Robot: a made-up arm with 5 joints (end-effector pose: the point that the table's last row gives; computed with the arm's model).
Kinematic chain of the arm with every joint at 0, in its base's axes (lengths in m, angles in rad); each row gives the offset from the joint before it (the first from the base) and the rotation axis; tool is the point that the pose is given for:
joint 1: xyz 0 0 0.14 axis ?
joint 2: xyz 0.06 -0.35 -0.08 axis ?
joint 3: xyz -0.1 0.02 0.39 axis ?
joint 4: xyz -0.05 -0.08 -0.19 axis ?
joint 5: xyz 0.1 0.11 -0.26 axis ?
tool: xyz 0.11 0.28 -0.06
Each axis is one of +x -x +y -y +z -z.
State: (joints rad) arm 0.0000 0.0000 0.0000 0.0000 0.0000
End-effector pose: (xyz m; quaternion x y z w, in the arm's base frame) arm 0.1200 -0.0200 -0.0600 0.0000 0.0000 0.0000 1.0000
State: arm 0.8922 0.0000 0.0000 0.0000 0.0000
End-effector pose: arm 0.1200 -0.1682 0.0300 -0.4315 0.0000 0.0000 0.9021
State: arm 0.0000 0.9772 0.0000 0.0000 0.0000
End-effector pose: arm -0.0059 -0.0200 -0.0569 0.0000 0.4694 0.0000 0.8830
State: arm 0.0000 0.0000 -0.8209 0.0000 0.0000
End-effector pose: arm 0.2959 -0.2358 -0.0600 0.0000 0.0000 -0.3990 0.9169
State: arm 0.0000 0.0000 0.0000 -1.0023 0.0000
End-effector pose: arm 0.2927 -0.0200 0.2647 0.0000 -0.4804 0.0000 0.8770
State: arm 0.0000 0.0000 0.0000 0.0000 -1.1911
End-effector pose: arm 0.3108 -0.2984 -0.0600 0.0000 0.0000 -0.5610 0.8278
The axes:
joint 1: -x
joint 2: +y
joint 3: +z
joint 4: +y
joint 5: +z

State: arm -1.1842 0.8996 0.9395 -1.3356 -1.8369
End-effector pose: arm 0.5561 -0.0823 0.0187 0.7150 0.4902 -0.3591 0.3458
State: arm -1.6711 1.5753 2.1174 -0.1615 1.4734
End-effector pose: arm -0.0821 -0.0215 -0.4220 -0.3981 0.6368 -0.2910 0.5928
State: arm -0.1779 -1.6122 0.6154 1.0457 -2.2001
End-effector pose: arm 0.2520 -0.5799 -0.1704 0.1462 -0.3118 -0.8135 0.4685
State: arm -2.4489 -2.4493 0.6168 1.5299 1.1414
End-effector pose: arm 0.2930 0.6854 0.4253 0.5819 -0.4061 -0.0724 0.7009
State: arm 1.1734 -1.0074 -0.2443 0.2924 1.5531
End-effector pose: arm -0.0901 -0.4321 0.0820 -0.5637 0.0731 0.6508 0.5033
